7 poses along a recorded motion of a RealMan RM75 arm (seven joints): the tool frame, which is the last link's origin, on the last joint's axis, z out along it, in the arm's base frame.
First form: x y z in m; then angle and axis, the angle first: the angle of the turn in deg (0 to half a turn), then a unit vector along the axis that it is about.
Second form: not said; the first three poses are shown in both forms.
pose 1, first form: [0.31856 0.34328 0.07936 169.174 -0.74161 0.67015 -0.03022]
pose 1, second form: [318.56 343.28 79.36 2.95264 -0.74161 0.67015 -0.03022]
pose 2, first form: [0.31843 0.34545 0.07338 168.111 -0.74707 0.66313 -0.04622]
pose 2, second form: [318.43 345.45 73.38 2.93409 -0.74707 0.66313 -0.04622]
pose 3, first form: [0.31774 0.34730 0.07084 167.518 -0.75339 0.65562 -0.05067]
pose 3, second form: [317.74 347.30 70.84 2.92374 -0.75339 0.65562 -0.05067]
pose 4, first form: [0.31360 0.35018 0.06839 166.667 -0.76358 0.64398 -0.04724]
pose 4, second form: [313.60 350.18 68.39 2.90889 -0.76358 0.64398 -0.04724]
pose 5, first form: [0.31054 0.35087 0.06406 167.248 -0.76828 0.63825 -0.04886]
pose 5, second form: [310.54 350.87 64.06 2.91903 -0.76828 0.63825 -0.04886]
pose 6, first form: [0.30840 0.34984 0.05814 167.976 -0.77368 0.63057 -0.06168]
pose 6, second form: [308.40 349.84 58.14 2.93173 -0.77368 0.63057 -0.06168]
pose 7, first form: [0.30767 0.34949 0.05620 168.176 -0.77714 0.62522 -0.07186]
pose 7, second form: [307.67 349.49 56.20 2.93522 -0.77714 0.62522 -0.07186]
